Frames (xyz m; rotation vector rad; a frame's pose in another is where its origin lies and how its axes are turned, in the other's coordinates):
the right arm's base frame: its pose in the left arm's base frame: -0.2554 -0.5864 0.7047 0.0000 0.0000 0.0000
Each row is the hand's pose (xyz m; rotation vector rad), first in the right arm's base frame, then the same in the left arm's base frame.
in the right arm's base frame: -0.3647 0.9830 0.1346 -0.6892 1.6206 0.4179
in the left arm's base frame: -0.6201 0.3966 0.8393 -0.6892 1.6206 0.4179
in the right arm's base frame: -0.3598 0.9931 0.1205 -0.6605 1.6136 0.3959
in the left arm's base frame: -0.6152 0.4067 0.8252 -0.6605 1.6136 0.3959
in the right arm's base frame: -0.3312 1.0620 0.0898 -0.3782 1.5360 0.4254
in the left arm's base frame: -0.5866 0.4756 0.7945 -0.3782 1.5360 0.4254
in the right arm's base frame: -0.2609 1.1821 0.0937 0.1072 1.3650 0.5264
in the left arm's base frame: -0.5163 0.5957 0.7984 0.1072 1.3650 0.5264
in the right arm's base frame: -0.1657 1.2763 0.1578 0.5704 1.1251 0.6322
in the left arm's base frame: -0.4211 0.6899 0.8625 0.5704 1.1251 0.6322
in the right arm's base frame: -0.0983 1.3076 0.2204 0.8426 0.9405 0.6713
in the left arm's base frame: -0.3537 0.7212 0.9251 0.8426 0.9405 0.6713
